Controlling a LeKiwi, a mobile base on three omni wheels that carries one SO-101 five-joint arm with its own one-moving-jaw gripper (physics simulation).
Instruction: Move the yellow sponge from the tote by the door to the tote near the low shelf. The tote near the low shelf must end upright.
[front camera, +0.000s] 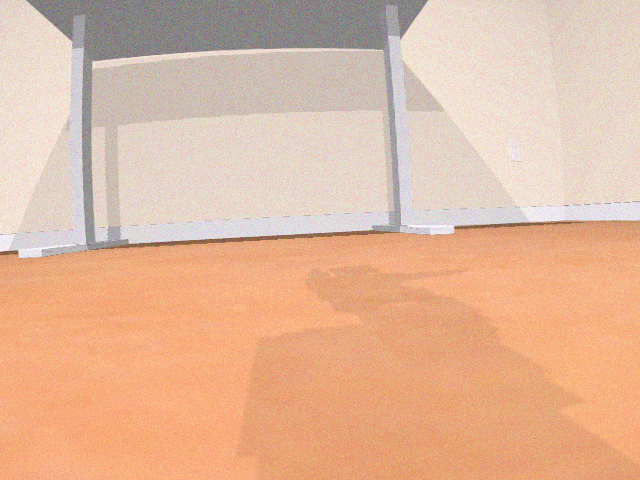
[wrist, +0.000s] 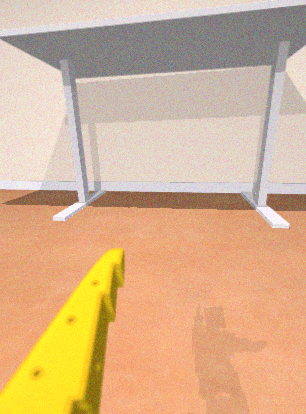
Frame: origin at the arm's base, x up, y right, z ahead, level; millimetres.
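Where they show: hand, its tool point: (wrist: 123, 262).
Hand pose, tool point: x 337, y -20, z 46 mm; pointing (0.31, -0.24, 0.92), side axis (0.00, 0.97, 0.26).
After its pixels a point has its place.
My gripper shows in the wrist view as one yellow notched jaw at the lower left, above the floor; the moving jaw is out of the picture, so the gripper is fully open. No sponge lies against the jaw. The yellow sponge, the tote by the door, the tote near the low shelf and the low shelf do not show in either view.
A grey table (front camera: 237, 28) {x 836, y -243, z 1603 mm} (wrist: 175, 47) {x 836, y -159, z 1358 mm} stands against the far wall on two legs with flat white feet. A wall outlet (front camera: 514, 150) {x 311, y 1184, z 1919 mm} is at the right. The robot's shadow falls on the orange-brown floor (front camera: 129, 335) {x -89, y -101, z 243 mm} (wrist: 160, 240) {x -89, y -169, z 892 mm}.
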